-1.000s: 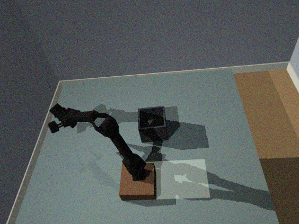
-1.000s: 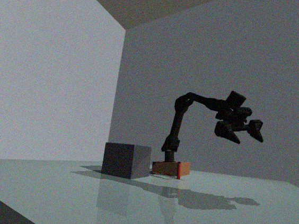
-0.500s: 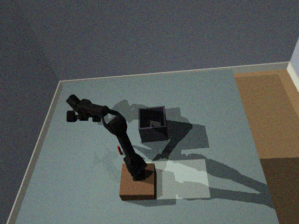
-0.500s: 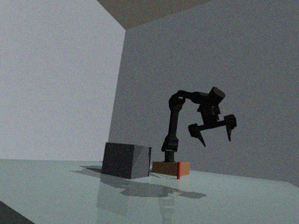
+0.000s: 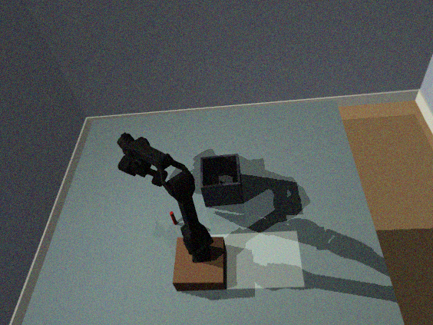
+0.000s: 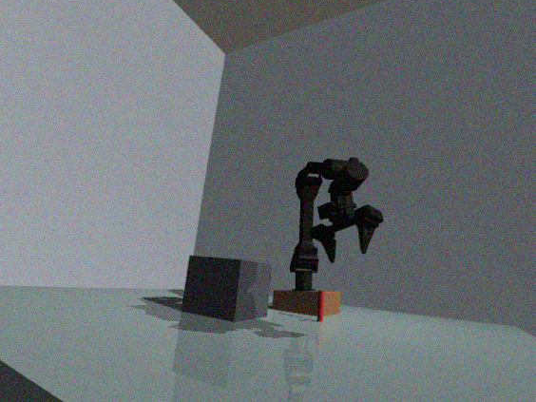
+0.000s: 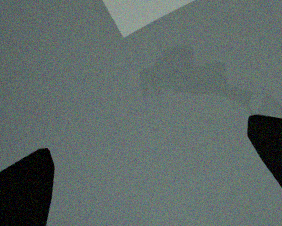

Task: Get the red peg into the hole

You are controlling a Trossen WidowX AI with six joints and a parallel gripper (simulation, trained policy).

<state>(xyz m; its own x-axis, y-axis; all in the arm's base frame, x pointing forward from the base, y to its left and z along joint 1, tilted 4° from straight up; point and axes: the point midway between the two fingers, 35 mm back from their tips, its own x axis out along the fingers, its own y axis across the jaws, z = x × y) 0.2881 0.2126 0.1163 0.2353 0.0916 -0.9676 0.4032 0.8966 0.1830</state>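
The red peg lies 12 cm below my gripper tip, 12 cm behind it and 9 cm to the right of it. From my gripper tip the other things lie so: plate: 30 cm to the right, 12 cm below, 3 cm ahead.
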